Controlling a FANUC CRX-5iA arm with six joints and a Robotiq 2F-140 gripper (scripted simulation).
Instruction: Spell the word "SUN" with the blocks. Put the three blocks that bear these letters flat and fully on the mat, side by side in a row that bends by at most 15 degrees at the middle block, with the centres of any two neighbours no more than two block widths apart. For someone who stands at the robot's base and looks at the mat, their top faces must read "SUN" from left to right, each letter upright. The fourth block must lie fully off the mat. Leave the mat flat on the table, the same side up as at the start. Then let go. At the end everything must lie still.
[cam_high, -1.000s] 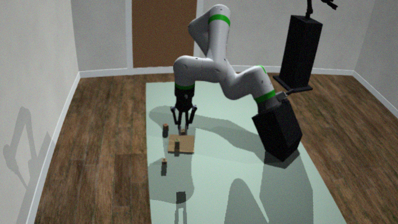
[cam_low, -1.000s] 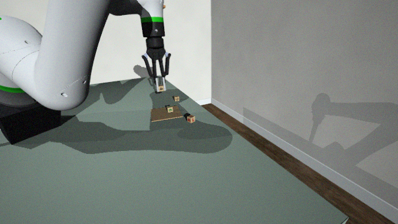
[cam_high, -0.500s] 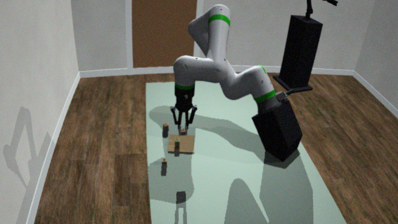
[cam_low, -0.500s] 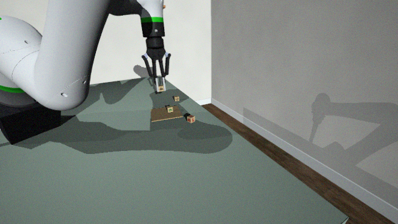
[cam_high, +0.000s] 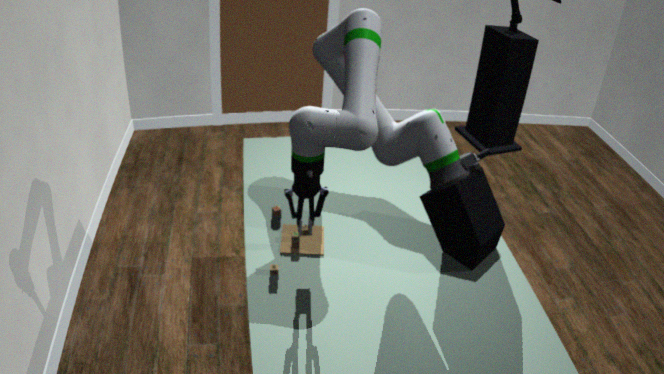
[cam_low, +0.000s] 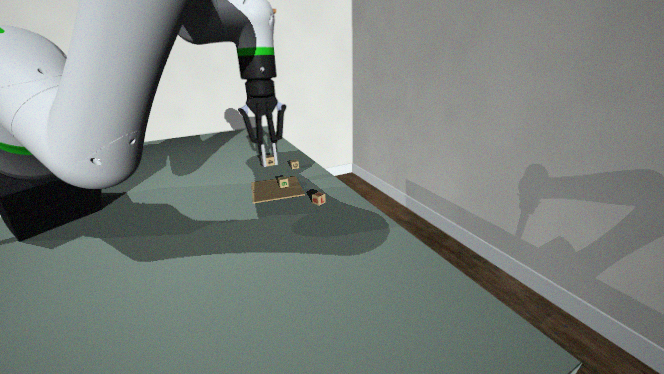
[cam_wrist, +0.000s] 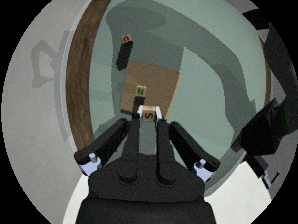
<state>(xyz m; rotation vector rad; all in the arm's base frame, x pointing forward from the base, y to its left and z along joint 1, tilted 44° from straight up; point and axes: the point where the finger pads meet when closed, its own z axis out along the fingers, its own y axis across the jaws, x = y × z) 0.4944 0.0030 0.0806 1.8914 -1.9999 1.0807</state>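
My gripper is now 1 cm past the tan mat, 4 cm to the left of it and 10 cm above it.
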